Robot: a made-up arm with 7 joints. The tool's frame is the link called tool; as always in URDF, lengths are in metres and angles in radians. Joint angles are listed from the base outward. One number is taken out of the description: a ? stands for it. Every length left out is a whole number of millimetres.
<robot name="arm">
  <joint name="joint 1" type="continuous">
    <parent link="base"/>
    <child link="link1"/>
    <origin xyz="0 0 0.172"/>
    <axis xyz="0 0 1"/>
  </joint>
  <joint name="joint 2" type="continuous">
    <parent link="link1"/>
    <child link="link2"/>
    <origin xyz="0 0 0"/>
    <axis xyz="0 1 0"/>
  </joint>
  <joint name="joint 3" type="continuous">
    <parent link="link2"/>
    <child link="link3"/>
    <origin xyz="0 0 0.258"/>
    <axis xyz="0 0 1"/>
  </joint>
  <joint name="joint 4" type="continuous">
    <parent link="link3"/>
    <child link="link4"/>
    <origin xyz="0.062 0 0"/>
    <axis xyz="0 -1 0"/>
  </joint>
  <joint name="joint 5" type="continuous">
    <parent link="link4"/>
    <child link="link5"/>
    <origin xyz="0.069 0 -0.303"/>
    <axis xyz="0 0 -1"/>
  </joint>
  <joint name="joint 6" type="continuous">
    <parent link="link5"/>
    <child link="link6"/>
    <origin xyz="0 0 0"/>
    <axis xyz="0 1 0"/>
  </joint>
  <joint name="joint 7" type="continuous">
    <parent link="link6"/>
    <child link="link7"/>
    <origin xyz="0.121 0 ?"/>
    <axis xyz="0 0 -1"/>
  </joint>
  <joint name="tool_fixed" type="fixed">
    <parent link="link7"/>
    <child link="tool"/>
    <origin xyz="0 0 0" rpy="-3.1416 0 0"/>
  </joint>
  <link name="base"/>
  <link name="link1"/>
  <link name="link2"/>
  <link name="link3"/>
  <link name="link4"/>
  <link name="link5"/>
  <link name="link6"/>
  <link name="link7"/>
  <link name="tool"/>
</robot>
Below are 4 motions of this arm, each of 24 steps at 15 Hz.
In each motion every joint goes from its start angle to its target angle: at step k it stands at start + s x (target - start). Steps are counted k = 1, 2, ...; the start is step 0. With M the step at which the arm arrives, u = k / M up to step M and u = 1 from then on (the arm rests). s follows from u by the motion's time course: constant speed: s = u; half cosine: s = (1 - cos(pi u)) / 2; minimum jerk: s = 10 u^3 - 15 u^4 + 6 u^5.
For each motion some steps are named. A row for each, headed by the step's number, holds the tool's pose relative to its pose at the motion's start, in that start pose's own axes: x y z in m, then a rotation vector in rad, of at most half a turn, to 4 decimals.
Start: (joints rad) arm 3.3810 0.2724 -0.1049 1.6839 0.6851 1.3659 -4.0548
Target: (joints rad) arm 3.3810 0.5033 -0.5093 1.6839 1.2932 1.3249 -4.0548
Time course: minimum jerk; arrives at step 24
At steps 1, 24:
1: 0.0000 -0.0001 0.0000 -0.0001 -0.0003 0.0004
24: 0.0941 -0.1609 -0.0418 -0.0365 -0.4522 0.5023

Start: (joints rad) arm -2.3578 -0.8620 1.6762 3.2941 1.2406 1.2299 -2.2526
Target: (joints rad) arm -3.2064 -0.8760 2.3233 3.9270 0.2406 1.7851 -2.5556
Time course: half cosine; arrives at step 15
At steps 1, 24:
1: -0.0013 -0.0030 0.0006 0.0102 -0.0040 -0.0063
24: -0.1451 -0.2876 -0.1742 0.9722 -0.4932 -0.1689

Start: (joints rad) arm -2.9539 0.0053 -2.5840 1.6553 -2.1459 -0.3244 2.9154
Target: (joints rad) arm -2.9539 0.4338 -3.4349 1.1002 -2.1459 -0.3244 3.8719
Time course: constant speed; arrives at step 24
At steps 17, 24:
17: 0.1237 0.1862 -0.1339 -0.3338 0.5115 0.7732
24: 0.1491 0.2418 -0.2243 -0.3018 0.7862 1.1660

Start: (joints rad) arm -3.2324 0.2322 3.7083 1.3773 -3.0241 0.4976 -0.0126
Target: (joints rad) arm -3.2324 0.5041 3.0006 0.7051 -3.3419 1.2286 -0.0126
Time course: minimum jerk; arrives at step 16
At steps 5, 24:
5: 0.0010 -0.0705 -0.0111 0.0899 -0.0641 -0.1130
24: -0.0310 -0.3078 -0.1740 0.4075 -0.3053 -0.4683

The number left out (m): -0.154
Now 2 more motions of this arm.
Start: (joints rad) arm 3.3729 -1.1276 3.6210 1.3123 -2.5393 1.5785 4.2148
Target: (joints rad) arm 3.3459 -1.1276 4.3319 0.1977 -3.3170 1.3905 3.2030
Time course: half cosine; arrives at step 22
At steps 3, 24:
3: -0.0123 0.0077 -0.0277 -0.0367 -0.0706 -0.0475
24: 0.0948 -0.1139 -0.6219 0.3267 -1.8482 -0.5051

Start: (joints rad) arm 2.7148 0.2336 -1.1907 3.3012 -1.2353 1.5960 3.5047
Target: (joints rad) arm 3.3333 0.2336 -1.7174 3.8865 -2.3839 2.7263 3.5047
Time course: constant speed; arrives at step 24
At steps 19, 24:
19: 0.1744 -0.3582 -0.0682 0.7660 0.6618 0.9288
24: 0.2595 -0.3897 -0.1020 0.8527 0.9239 1.2579

